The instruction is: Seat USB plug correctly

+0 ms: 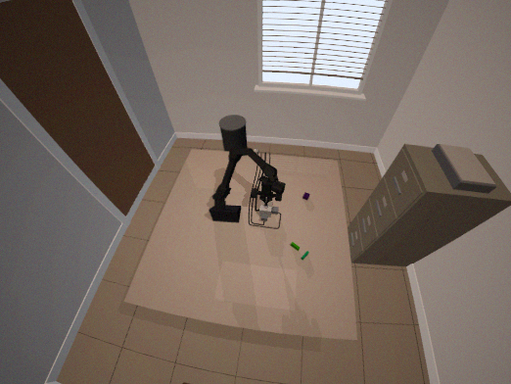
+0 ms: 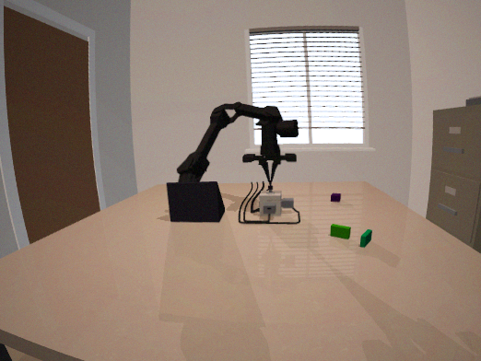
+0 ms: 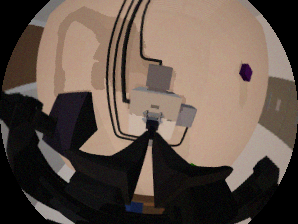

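My gripper tip is 20 mm above the USB plug. Round my gripper tip: purple cube (290 mm ahead, 140 mm to the left, 100 mm below).
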